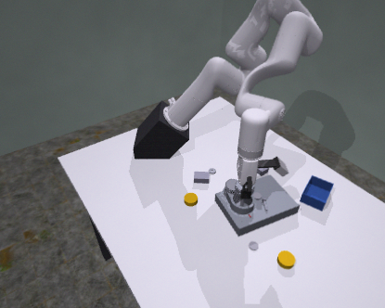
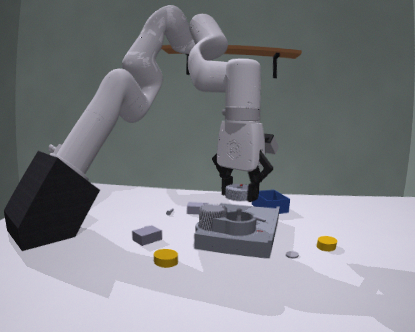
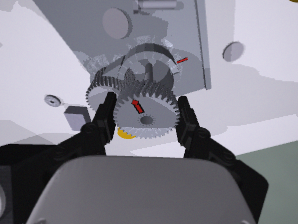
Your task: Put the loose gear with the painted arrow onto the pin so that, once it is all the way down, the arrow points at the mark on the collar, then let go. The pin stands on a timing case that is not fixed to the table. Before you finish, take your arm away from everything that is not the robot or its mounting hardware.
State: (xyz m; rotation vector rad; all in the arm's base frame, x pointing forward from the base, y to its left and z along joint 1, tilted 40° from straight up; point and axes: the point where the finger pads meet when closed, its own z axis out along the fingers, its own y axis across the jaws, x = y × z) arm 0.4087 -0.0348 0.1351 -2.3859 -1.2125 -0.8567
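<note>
The grey gear lies right at my hand. From my hand the other things lie so: grey block: 200 mm behind, 120 mm below, 50 mm to the right; then screw: 210 mm behind, 150 mm to the left, 120 mm below; then grey disc: 130 mm below, 130 mm ahead, 40 mm to the right.
</note>
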